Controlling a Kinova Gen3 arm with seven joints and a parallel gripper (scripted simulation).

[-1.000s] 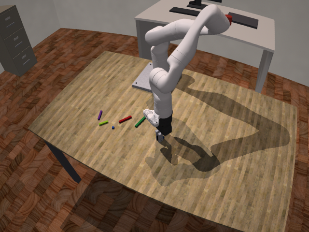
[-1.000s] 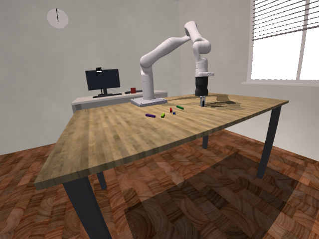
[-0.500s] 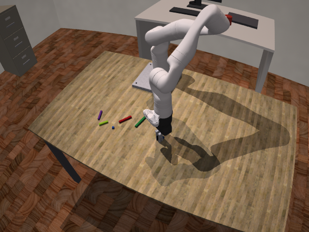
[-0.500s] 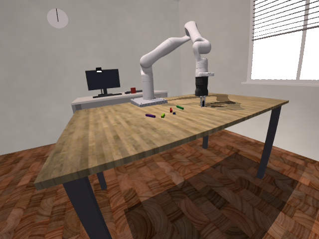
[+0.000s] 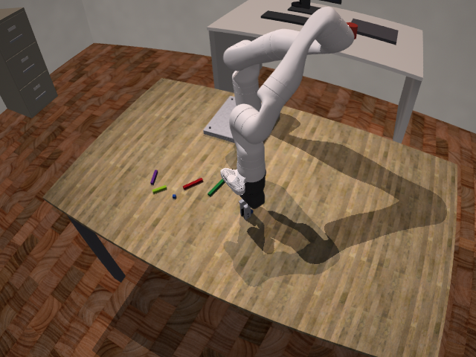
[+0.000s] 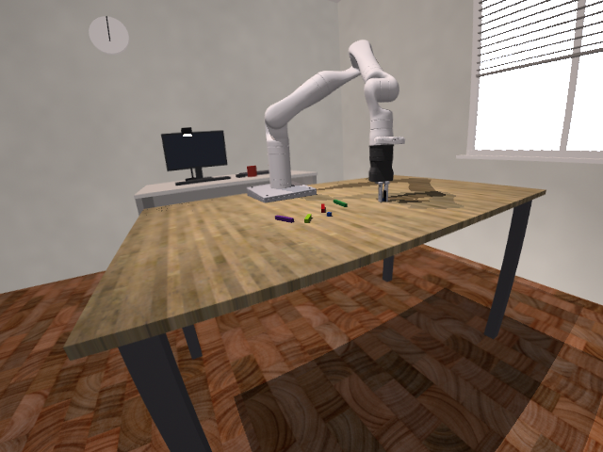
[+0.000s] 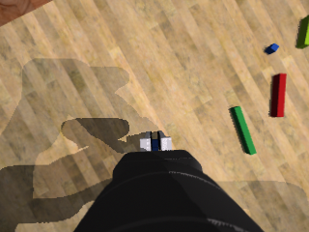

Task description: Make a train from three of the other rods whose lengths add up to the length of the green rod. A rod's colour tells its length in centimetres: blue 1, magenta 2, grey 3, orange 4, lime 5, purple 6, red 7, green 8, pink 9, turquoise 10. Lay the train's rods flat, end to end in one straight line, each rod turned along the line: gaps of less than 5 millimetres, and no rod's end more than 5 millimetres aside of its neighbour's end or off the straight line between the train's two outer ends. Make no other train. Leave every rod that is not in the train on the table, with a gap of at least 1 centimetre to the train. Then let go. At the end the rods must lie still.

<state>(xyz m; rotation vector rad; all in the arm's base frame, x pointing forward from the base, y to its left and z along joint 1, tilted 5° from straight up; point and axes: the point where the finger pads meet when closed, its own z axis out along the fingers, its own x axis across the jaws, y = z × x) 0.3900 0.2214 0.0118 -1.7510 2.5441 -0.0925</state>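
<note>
My hand is 350 mm to the left of the purple rod, 30 mm short of it and 10 mm above it. The rest, counted from my hand: green rod: 140 mm to the right, 50 mm behind, 10 mm below; red rod: 220 mm to the right, 20 mm behind, 10 mm below; lime rod: 300 mm to the right, 60 mm ahead, 10 mm below.
</note>
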